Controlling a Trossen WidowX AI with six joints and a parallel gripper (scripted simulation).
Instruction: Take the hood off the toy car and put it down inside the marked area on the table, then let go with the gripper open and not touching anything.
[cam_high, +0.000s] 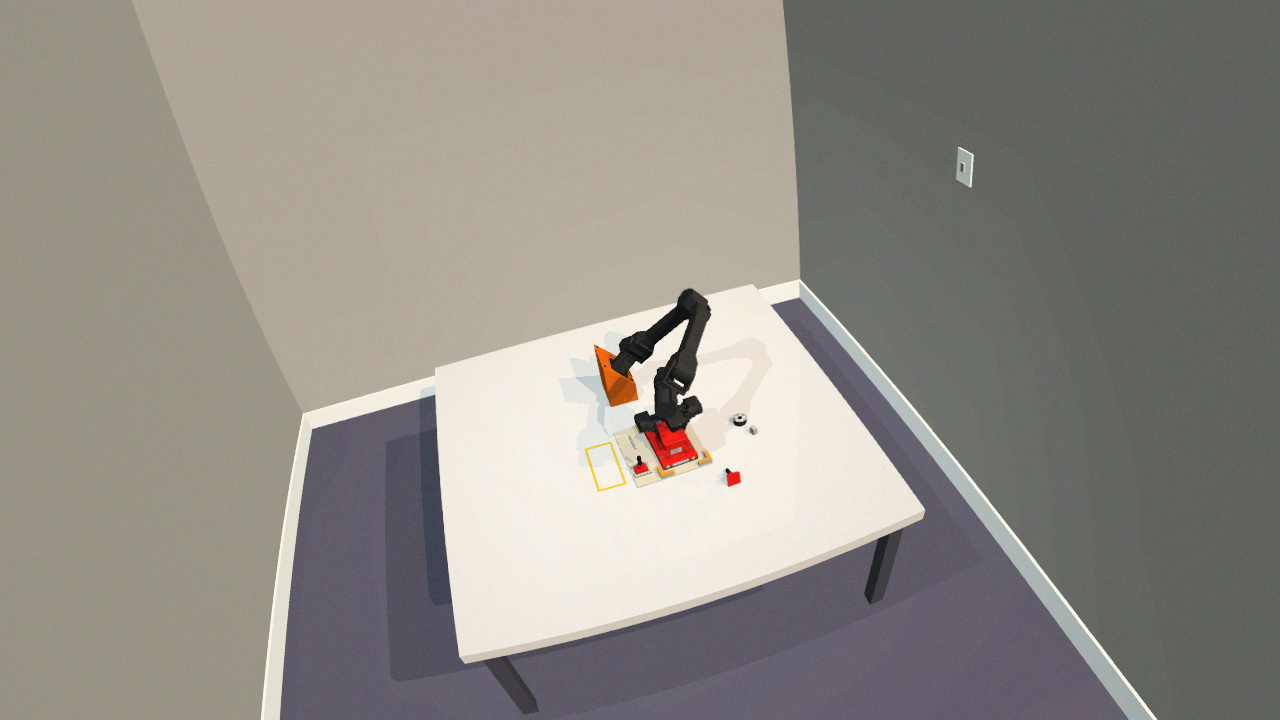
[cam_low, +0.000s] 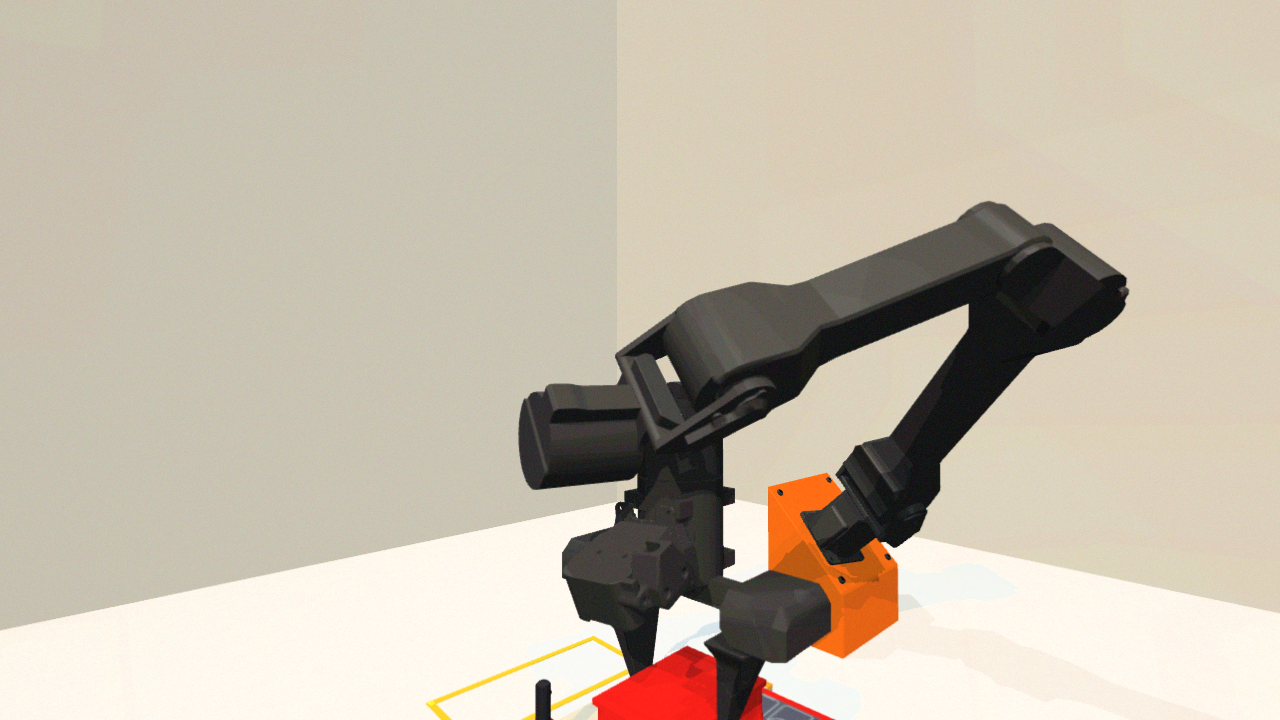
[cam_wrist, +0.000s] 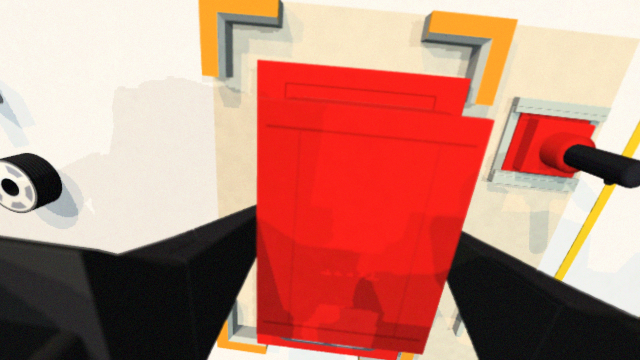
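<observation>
Now: gripper tip 3 cm past the beige board, 2 cm to the left of it and 6 cm above it. Round my gripper tip: white wheel: 7 cm behind, 22 cm to the left, 6 cm below; red hood: 1 cm above.
</observation>
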